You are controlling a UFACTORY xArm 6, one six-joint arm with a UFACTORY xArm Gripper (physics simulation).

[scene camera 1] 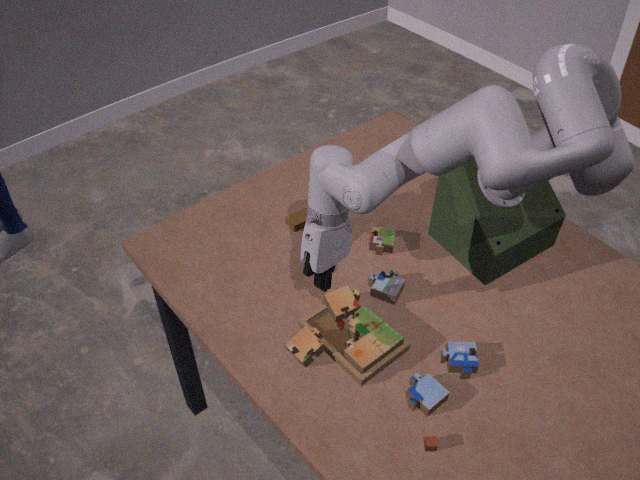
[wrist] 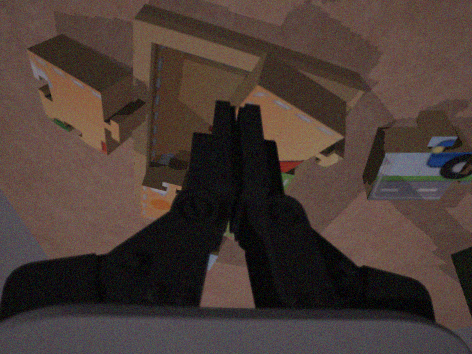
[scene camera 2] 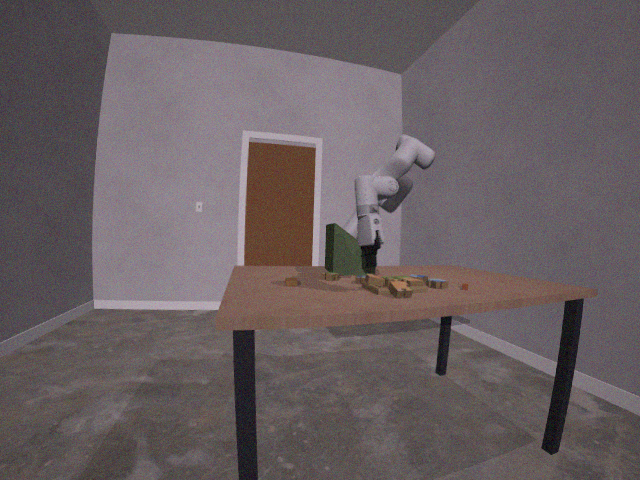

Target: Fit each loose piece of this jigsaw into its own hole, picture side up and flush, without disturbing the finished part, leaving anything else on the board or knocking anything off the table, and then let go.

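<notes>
The jigsaw board [scene camera 1: 338, 360] [wrist: 200, 46] has a finished green and orange part [scene camera 1: 373, 347] and an open hollow. An orange piece [scene camera 1: 341, 301] [wrist: 295, 125] sits picture side up on the board, raised and askew over the rim at the far corner. Another orange piece [scene camera 1: 303, 345] [wrist: 75, 100] lies beside the board's left side. A grey road piece [scene camera 1: 387, 287] [wrist: 412, 172], a green piece [scene camera 1: 383, 239], a blue car piece [scene camera 1: 461, 356] and a light-blue piece [scene camera 1: 430, 392] lie on the table. My gripper [scene camera 1: 323, 285] [scene camera 2: 369, 270] [wrist: 231, 131] is shut and empty, above the board's far side near the raised piece.
A brown block [scene camera 1: 296, 219] [scene camera 2: 291, 281] lies behind the gripper, partly hidden by the arm in scene camera 1. A small red cube [scene camera 1: 430, 443] [scene camera 2: 464, 286] lies near the light-blue piece. A green angular block [scene camera 1: 454, 227] [scene camera 2: 343, 253] stands under the arm.
</notes>
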